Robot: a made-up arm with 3 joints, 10 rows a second.
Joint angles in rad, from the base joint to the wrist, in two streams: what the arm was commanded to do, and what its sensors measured. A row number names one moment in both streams.
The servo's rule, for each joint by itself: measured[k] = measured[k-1] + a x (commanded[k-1-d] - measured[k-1]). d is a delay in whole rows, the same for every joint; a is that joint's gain. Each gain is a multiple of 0.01, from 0.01 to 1. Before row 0 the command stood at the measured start. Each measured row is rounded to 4 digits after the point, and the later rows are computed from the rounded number. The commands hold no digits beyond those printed.
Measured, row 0:
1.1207, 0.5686, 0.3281
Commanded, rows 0 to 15:
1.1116, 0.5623, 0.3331
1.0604, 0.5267, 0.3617
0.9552, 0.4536, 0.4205
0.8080, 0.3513, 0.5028
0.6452, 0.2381, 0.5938
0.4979, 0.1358, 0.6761
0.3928, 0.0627, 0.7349
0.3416, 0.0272, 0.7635
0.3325, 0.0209, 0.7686
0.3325, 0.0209, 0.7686
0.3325, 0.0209, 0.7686
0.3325, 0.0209, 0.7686
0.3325, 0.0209, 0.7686
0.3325, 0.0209, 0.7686
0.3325, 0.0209, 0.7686
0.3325, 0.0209, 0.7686
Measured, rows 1 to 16:
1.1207, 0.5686, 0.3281
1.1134, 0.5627, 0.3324
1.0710, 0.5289, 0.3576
0.9784, 0.4581, 0.4117
0.8421, 0.3577, 0.4900
0.6846, 0.2453, 0.5793
0.5352, 0.1424, 0.6625
0.4213, 0.0675, 0.7248
0.3575, 0.0296, 0.7581
0.3375, 0.0214, 0.7671
0.3335, 0.0209, 0.7684
0.3327, 0.0209, 0.7686
0.3325, 0.0209, 0.7686
0.3325, 0.0209, 0.7686
0.3325, 0.0209, 0.7686
0.3325, 0.0209, 0.7686
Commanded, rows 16 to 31:
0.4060, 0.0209, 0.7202
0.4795, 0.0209, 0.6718
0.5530, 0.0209, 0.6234
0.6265, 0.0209, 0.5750
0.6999, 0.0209, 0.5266
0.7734, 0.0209, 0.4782
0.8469, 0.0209, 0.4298
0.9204, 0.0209, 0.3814
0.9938, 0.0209, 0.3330
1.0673, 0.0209, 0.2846
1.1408, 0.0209, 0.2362
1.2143, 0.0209, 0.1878
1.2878, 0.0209, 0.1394
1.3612, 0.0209, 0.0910
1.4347, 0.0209, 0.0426
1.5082, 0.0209, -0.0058
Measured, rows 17 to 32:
0.3325, 0.0209, 0.7686
0.3913, 0.0209, 0.7270
0.4619, 0.0209, 0.6795
0.5348, 0.0209, 0.6313
0.6082, 0.0209, 0.5829
0.6816, 0.0209, 0.5345
0.7550, 0.0209, 0.4861
0.8285, 0.0209, 0.4377
0.9020, 0.0209, 0.3893
0.9754, 0.0209, 0.3409
1.0489, 0.0209, 0.2925
1.1224, 0.0209, 0.2441
1.1959, 0.0209, 0.1957
1.2694, 0.0209, 0.1473
1.3428, 0.0209, 0.0989
1.4163, 0.0209, 0.0505

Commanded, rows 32 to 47:
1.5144, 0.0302, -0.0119
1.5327, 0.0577, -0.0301
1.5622, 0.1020, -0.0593
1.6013, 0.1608, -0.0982
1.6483, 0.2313, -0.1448
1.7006, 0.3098, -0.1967
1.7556, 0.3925, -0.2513
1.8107, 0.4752, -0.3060
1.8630, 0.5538, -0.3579
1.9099, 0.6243, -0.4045
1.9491, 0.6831, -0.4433
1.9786, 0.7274, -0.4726
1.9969, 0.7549, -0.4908
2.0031, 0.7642, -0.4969
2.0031, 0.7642, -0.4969
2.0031, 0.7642, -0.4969
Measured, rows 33 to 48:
1.4898, 0.0209, 0.0021
1.5095, 0.0296, -0.0099
1.5281, 0.0560, -0.0273
1.5554, 0.0992, -0.0548
1.5921, 0.1571, -0.0921
1.6371, 0.2268, -0.1374
1.6879, 0.3048, -0.1884
1.7421, 0.3872, -0.2425
1.7970, 0.4699, -0.2971
1.8498, 0.5488, -0.3494
1.8979, 0.6198, -0.3968
1.9389, 0.6793, -0.4368
1.9707, 0.7245, -0.4676
1.9917, 0.7531, -0.4876
2.0008, 0.7635, -0.4956
2.0026, 0.7642, -0.4967

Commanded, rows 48 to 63:
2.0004, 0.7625, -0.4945
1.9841, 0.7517, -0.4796
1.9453, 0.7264, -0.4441
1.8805, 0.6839, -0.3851
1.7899, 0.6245, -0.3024
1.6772, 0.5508, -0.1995
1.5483, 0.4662, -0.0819
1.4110, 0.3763, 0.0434
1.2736, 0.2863, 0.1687
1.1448, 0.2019, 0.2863
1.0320, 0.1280, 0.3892
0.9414, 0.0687, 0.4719
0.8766, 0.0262, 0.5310
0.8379, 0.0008, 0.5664
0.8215, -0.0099, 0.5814
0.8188, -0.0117, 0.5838
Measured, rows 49 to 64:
2.0030, 0.7642, -0.4969
2.0009, 0.7626, -0.4948
1.9875, 0.7524, -0.4817
1.9537, 0.7280, -0.4494
1.8951, 0.6865, -0.3941
1.8109, 0.6282, -0.3152
1.7039, 0.5554, -0.2157
1.5794, 0.4716, -0.1006
1.4447, 0.3820, 0.0232
1.3078, 0.2920, 0.1483
1.1774, 0.2073, 0.2670
1.0611, 0.1328, 0.3721
0.9653, 0.0725, 0.4579
0.8943, 0.0290, 0.5208
0.8492, 0.0025, 0.5600
0.8270, -0.0092, 0.5784

